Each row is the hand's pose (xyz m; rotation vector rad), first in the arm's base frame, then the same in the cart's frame.
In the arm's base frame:
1: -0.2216 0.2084 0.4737 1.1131 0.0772 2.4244
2: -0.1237 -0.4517 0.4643 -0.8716 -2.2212 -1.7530
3: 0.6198 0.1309 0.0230 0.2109 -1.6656 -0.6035
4: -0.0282 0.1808 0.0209 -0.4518 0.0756 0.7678
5: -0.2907 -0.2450 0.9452 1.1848 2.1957 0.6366
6: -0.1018 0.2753 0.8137 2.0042 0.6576 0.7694
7: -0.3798 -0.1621 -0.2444 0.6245 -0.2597 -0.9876
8: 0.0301 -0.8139 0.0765 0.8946 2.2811 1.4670
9: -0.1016 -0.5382 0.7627 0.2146 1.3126 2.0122
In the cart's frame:
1: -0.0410 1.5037 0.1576 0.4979 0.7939 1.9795
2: -0.0996 1.0497 0.6432 0.9197 2.5683 0.7724
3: 0.7926 1.0352 0.1039 -0.5078 -1.9810 0.0057
4: 0.1765 1.1303 -0.0800 -1.2751 0.2722 0.4808
5: -0.2519 1.5600 0.7781 0.8237 1.8550 -0.2406
6: 0.0633 1.7887 0.3633 1.2052 0.5498 0.4415
7: -0.2229 0.7405 -0.0923 -0.0762 -0.8403 -0.9037
8: -0.0039 0.5066 0.6779 0.6517 2.2636 0.4068
9: -0.1224 1.2117 0.9082 -0.2129 1.8019 1.1717

